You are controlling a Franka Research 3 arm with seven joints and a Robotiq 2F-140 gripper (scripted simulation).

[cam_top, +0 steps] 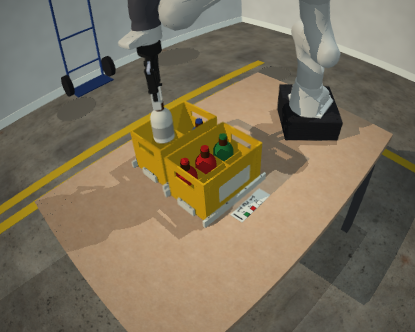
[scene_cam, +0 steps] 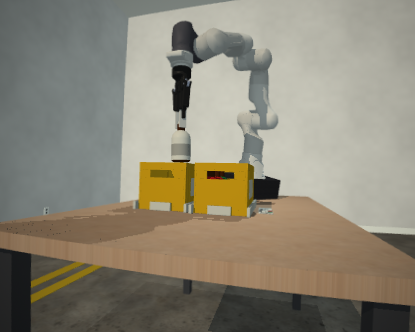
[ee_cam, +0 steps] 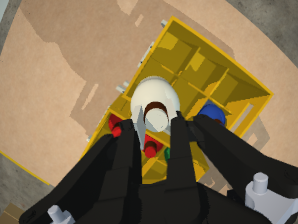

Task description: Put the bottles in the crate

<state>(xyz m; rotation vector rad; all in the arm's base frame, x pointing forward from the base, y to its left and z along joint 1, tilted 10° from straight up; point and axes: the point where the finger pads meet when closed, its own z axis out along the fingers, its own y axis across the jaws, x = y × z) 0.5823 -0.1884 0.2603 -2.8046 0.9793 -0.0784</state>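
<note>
My hand is 80 mm above the white-capped bottle. Round my hand: red-label bottle (260 mm below, 120 mm to the left, 90 mm behind); then blue-label bottle (260 mm below, 170 mm behind, 20 mm to the right); then green bottle (260 mm below, 170 mm behind, 110 mm to the left).
</note>
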